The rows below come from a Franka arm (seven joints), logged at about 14 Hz.
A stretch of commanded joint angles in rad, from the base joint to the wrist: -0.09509, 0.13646, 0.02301, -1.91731, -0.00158, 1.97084, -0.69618; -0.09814, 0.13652, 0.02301, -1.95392, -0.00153, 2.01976, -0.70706; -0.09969, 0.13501, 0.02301, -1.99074, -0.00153, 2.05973, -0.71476; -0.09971, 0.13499, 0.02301, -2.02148, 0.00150, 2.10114, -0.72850; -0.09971, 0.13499, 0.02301, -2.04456, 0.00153, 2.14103, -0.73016; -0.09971, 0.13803, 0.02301, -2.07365, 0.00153, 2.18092, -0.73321; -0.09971, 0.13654, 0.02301, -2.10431, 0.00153, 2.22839, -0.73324; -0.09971, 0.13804, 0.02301, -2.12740, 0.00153, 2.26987, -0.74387; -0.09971, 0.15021, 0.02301, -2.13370, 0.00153, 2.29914, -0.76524; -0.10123, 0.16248, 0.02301, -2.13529, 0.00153, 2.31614, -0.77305; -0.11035, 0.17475, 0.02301, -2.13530, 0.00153, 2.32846, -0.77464; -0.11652, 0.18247, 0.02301, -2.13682, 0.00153, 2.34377, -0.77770; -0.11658, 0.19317, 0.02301, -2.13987, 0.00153, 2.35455, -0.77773; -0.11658, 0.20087, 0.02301, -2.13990, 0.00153, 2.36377, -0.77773; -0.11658, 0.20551, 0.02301, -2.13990, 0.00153, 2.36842, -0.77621; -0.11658, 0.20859, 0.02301, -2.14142, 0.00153, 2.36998, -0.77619; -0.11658, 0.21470, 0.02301, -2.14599, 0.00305, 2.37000, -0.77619; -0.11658, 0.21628, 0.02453, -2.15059, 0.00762, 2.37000, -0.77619
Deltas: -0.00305, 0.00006, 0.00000, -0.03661, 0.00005, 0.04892, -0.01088; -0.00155, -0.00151, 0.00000, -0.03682, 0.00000, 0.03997, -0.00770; -0.00002, -0.00002, 0.00000, -0.03074, 0.00303, 0.04141, -0.01374; 0.00000, 0.00000, 0.00000, -0.02308, 0.00003, 0.03989, -0.00166; 0.00000, 0.00304, 0.00000, -0.02909, 0.00000, 0.03989, -0.00305; 0.00000, -0.00149, 0.00000, -0.03066, 0.00000, 0.04747, -0.00003; 0.00000, 0.00150, 0.00000, -0.02309, 0.00000, 0.04148, -0.01063; 0.00000, 0.01217, 0.00000, -0.00630, 0.00000, 0.02927, -0.02137; -0.00152, 0.01227, 0.00000, -0.00159, 0.00000, 0.01700, -0.00781; -0.00912, 0.01227, 0.00000, -0.00001, 0.00000, 0.01232, -0.00159; -0.00617, 0.00772, 0.00000, -0.00152, 0.00000, 0.01531, -0.00306; -0.00006, 0.01070, 0.00000, -0.00305, 0.00000, 0.01078, -0.00003; 0.00000, 0.00770, 0.00000, -0.00003, 0.00000, 0.00922, 0.00000; 0.00000, 0.00464, 0.00000, 0.00000, 0.00000, 0.00465, 0.00152; 0.00000, 0.00308, 0.00000, -0.00152, 0.00000, 0.00156, 0.00002; 0.00000, 0.00611, 0.00000, -0.00457, 0.00152, 0.00002, 0.00000; 0.00000, 0.00158, 0.00152, -0.00460, 0.00457, 0.00000, 0.00000
